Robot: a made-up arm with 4 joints.
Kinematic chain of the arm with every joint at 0, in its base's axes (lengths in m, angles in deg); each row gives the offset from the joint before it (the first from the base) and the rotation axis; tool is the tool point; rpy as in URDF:
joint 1: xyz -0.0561 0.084 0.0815 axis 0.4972 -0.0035 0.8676
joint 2: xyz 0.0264 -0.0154 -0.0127 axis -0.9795 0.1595 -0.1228
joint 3: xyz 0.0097 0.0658 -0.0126 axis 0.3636 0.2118 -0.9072
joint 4: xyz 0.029 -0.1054 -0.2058 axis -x
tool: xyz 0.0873 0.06 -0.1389 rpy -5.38 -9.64 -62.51
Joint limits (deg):
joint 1: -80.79..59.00
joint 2: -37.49..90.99
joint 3: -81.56..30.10
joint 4: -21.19..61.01
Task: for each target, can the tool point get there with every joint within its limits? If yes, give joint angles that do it. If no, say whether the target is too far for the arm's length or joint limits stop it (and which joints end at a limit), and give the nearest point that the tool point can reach.
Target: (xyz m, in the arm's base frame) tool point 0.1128 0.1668 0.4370
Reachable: no: joint limits stop it (at a limit: joint 1, joint 2, joint 3, joint 4) | nearest point 0.0451 0.5008 0.1731 | short by 0.431 m
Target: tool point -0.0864 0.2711 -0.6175
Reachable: no: too far | nearest point -0.0300 0.2112 -0.3134 | short by 0.315 m
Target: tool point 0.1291 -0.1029 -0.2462
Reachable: yes | joints -27.56 -11.29 -18.68 36.79
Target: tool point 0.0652 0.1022 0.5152
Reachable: no: joint limits stop it (at a limit: joint 1, joint 2, joint 4) | nearest point -0.2812 -0.0419 0.3942 | short by 0.394 m
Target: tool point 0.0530 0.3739 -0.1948
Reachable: yes | joints 45.72 -11.57 -23.95 17.54
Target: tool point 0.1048 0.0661 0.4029
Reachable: no: joint limits stop it (at a limit: joint 2, joint 4) | nearest point -0.2252 -0.1542 0.3666 | short by 0.398 m
